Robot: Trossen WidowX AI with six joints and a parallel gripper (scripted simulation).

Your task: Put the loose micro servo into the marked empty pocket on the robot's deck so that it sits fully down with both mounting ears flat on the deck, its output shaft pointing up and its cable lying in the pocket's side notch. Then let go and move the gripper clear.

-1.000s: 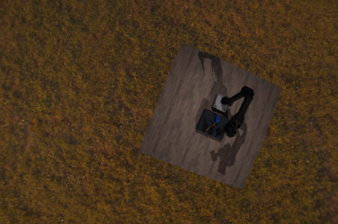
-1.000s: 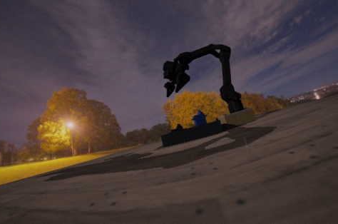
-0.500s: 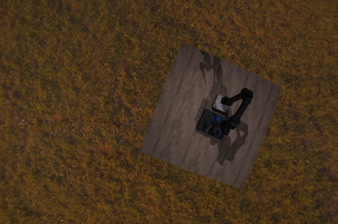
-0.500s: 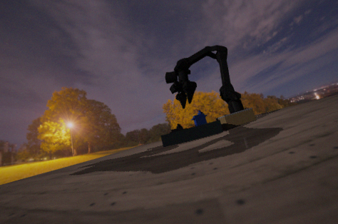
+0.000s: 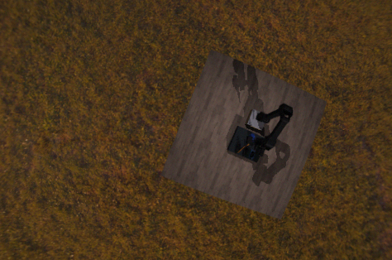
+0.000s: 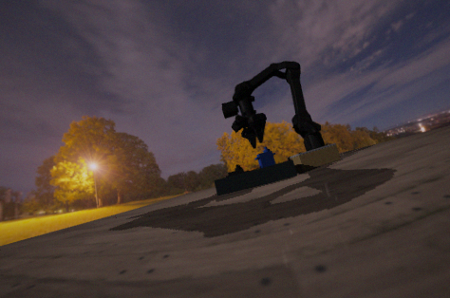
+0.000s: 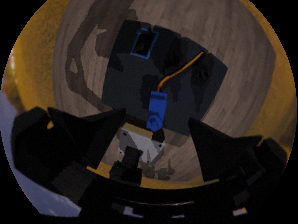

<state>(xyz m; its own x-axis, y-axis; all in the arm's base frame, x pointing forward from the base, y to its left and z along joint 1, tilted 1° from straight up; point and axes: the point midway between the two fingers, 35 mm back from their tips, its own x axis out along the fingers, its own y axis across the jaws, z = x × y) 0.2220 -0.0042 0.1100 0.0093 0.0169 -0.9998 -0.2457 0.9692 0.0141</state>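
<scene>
Right now my gripper tip is 10 mm short of the dark deck and 110 mm above it.
</scene>
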